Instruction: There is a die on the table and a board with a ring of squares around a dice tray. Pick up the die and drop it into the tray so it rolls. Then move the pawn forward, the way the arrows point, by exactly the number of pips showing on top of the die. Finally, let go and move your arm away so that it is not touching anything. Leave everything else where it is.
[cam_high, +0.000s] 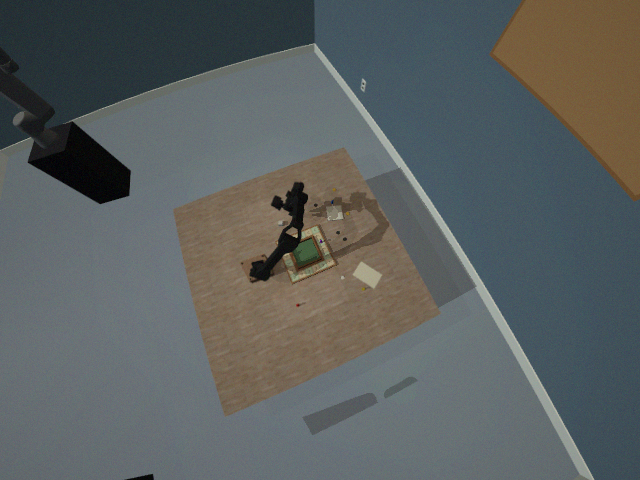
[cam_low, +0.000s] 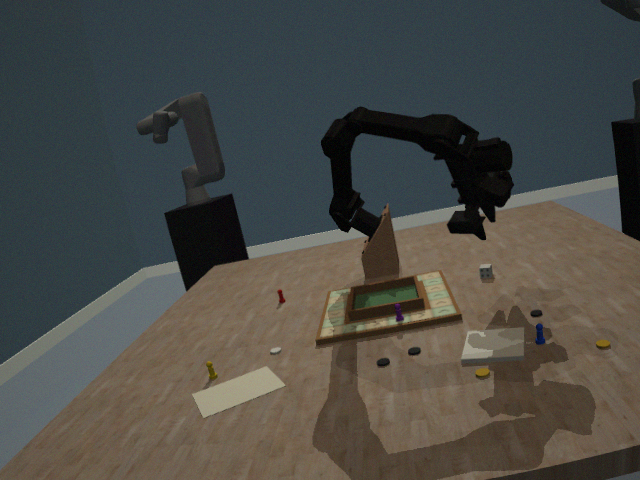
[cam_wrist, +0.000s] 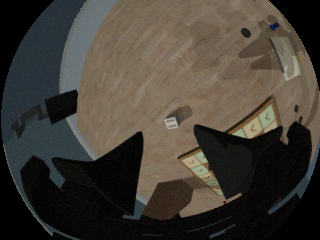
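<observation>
Right now the white die is 100 mm below my gripper tip, 40 mm behind it and 20 mm to the right of it. Also, from my gripper tip: purple pawn: 200 mm to the right, 170 mm ahead, 90 mm below; green dice tray: 240 mm to the right, 110 mm below, 60 mm ahead; white block: 310 mm ahead, 110 mm below, 30 mm to the right.
</observation>
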